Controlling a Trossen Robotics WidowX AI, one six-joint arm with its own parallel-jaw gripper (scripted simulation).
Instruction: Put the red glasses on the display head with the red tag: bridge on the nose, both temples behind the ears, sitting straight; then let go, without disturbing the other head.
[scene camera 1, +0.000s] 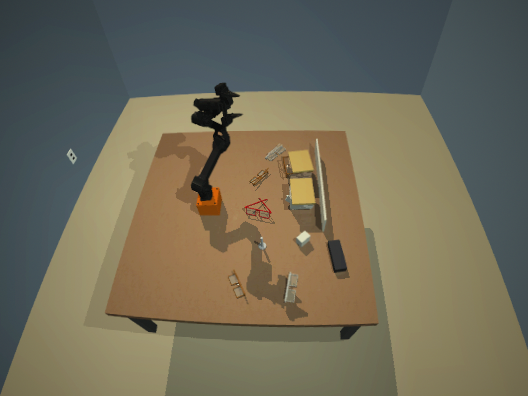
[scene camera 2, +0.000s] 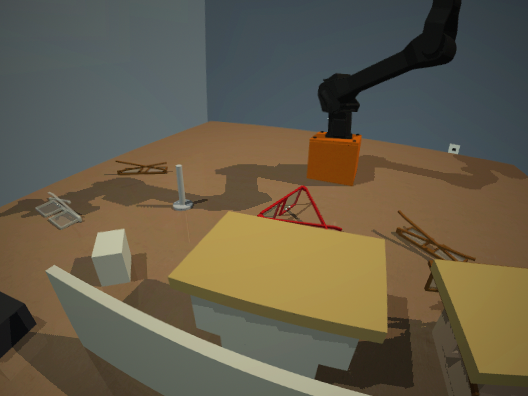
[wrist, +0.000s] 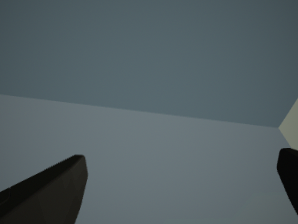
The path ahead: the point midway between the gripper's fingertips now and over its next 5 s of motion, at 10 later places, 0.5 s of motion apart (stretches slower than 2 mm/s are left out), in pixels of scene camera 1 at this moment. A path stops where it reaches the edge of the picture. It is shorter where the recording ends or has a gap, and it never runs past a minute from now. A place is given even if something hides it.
My gripper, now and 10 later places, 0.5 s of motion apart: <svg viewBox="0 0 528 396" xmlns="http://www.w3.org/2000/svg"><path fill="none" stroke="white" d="M241 105L217 99L204 115L229 161L266 196L266 205L251 204L250 204L251 207L251 210L251 211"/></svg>
